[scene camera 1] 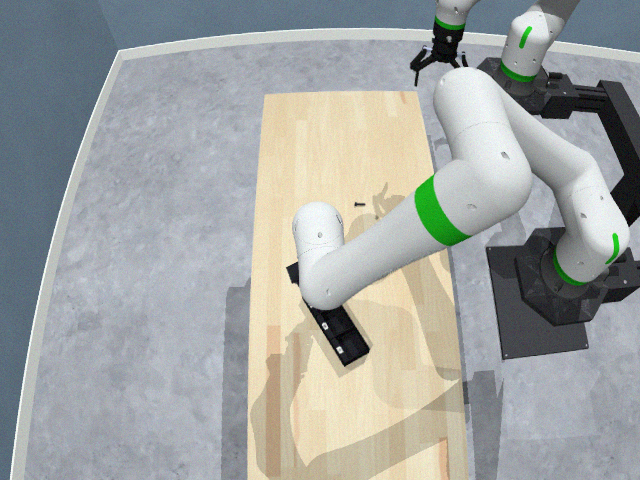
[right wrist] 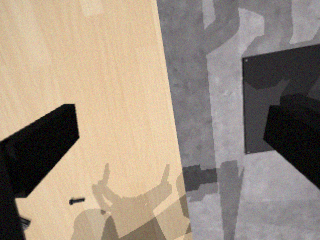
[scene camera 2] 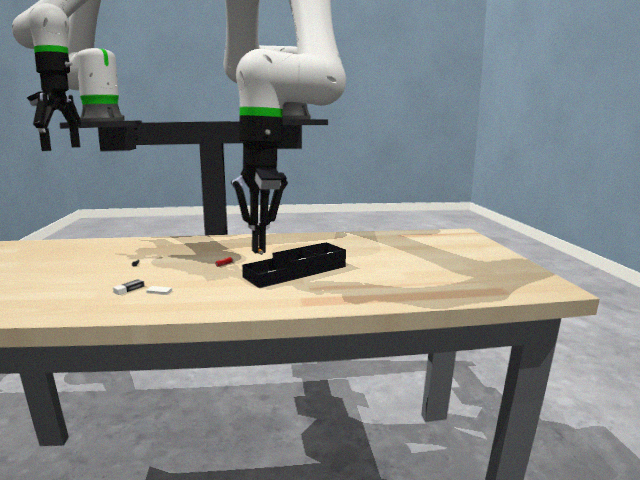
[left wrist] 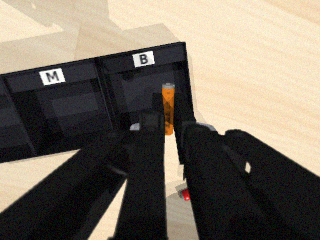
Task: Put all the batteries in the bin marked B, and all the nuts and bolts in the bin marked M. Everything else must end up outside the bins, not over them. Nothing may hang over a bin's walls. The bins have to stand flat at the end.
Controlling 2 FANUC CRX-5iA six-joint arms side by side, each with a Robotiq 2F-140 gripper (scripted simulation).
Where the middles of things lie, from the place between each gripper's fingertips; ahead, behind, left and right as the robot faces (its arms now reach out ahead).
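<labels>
I find my left hand 90 mm to the right of the black three-part bin block [scene camera 2: 287,265], 40 mm past it and 80 mm above it.
The black three-part bin block is 71 cm to the left of my right hand [scene camera 2: 62,149] and 33 cm ahead of it, and it is also 28 cm below it.
</labels>
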